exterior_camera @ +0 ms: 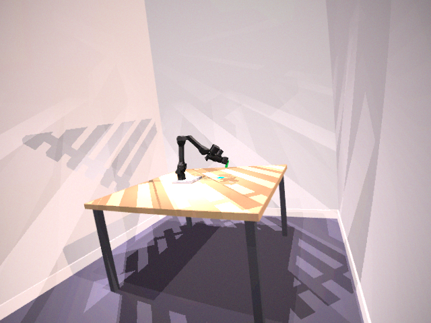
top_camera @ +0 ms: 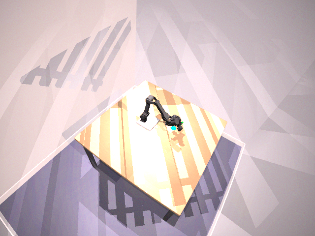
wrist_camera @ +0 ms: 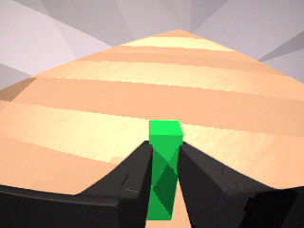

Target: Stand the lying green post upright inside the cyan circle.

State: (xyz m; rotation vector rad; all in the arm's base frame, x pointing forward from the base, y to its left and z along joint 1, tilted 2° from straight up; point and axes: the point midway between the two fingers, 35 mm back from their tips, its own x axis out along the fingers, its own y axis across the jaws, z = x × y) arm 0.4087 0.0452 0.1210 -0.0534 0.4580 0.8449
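My gripper tip is now 140 mm above the cyan circle, 70 mm past it and 10 mm to the left of it. Also, from my gripper tip: green post: 20 mm below, 10 mm behind.
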